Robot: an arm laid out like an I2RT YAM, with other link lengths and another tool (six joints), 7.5 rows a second.
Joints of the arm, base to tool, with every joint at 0 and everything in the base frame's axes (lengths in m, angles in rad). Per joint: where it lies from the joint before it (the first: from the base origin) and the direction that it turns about. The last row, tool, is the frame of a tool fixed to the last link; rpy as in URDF.
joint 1: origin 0 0 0.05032 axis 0 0 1
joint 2: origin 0.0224 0.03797 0.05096 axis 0 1 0
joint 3: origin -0.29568 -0.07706 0 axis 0 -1 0
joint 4: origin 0.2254 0.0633 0.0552 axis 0 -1 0
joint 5: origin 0.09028 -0.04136 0.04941 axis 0 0 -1
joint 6: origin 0.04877 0 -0.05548 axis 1 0 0
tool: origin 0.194 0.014 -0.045 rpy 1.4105 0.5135 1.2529
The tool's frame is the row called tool.
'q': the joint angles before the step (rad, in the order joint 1, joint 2, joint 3, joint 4, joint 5, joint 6). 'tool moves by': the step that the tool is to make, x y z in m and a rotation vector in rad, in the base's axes. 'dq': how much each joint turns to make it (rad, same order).
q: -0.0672 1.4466 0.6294 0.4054 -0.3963 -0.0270
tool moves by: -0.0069 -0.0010 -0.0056 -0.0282 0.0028 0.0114
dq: 0.0007 -0.0151 -0.0192 -0.0094 0.0017 -0.0328
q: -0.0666 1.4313 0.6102 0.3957 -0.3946 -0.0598
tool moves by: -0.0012 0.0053 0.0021 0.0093 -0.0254 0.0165
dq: 0.0031 -0.0011 -0.0306 0.0562 -0.0166 0.0051
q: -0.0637 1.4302 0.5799 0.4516 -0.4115 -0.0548
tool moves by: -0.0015 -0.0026 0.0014 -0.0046 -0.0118 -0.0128
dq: 0.0006 -0.0142 -0.0186 0.0171 0.0139 0.0017
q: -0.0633 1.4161 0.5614 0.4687 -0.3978 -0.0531
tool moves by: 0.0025 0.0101 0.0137 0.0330 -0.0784 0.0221
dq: 0.0069 0.0056 -0.0622 0.1573 -0.0269 0.0331
